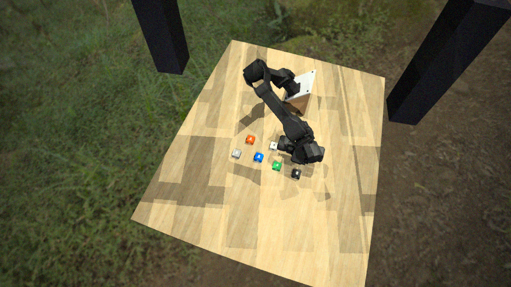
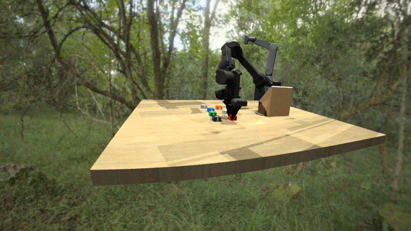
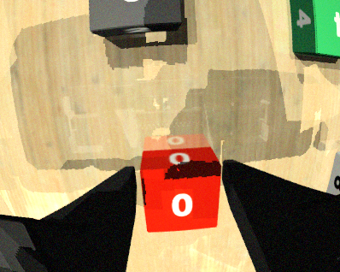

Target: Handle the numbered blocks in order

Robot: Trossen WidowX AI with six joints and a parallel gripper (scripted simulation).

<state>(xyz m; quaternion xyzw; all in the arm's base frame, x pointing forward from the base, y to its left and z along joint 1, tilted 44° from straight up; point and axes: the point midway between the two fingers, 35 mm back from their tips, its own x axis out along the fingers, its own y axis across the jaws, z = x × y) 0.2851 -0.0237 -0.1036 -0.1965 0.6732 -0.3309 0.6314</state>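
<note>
Now: the red block 10 mm behind my gripper tip. The rest, counted from my gripper tip: white block: 110 mm to the right, 40 mm behind; black block: 80 mm ahead; green block: 80 mm to the right, 60 mm ahead.
</note>
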